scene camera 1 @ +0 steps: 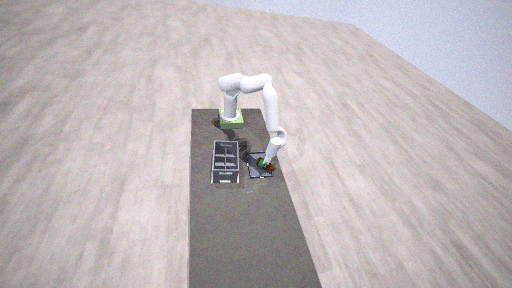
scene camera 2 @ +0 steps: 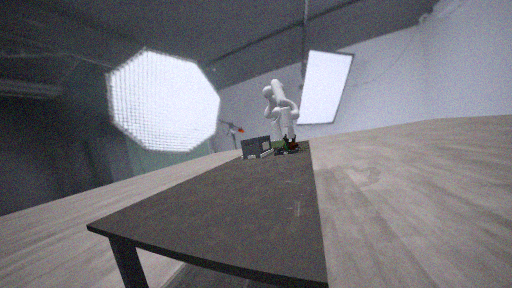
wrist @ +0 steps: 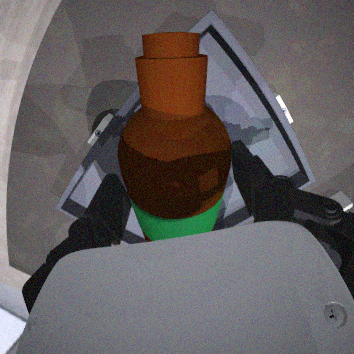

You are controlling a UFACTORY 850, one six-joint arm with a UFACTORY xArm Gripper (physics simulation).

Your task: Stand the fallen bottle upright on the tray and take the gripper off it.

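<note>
The bottle (scene camera 1: pixel 265 164) (scene camera 2: pixel 292 146) (wrist: pixel 175 150) is brown with an orange-brown neck and a green band. It lies over the tray (scene camera 1: pixel 254 176) (wrist: pixel 250 75), far from upright, its neck toward the right table edge in scene camera 1. My gripper (scene camera 1: pixel 266 163) (scene camera 2: pixel 289 140) (wrist: pixel 174 173) is shut on the bottle, with one black finger on each side of its body. The lower end of the bottle is hidden behind the gripper's grey housing in the wrist view. Whether the bottle touches the tray I cannot tell.
A grey divided crate (scene camera 1: pixel 226 175) (scene camera 2: pixel 251 148) stands beside the tray, to its left in scene camera 1. The arm's green base (scene camera 1: pixel 231 123) is at the far end of the dark table (scene camera 1: pixel 240 235) (scene camera 2: pixel 225 205). The tray lies near the table's right edge.
</note>
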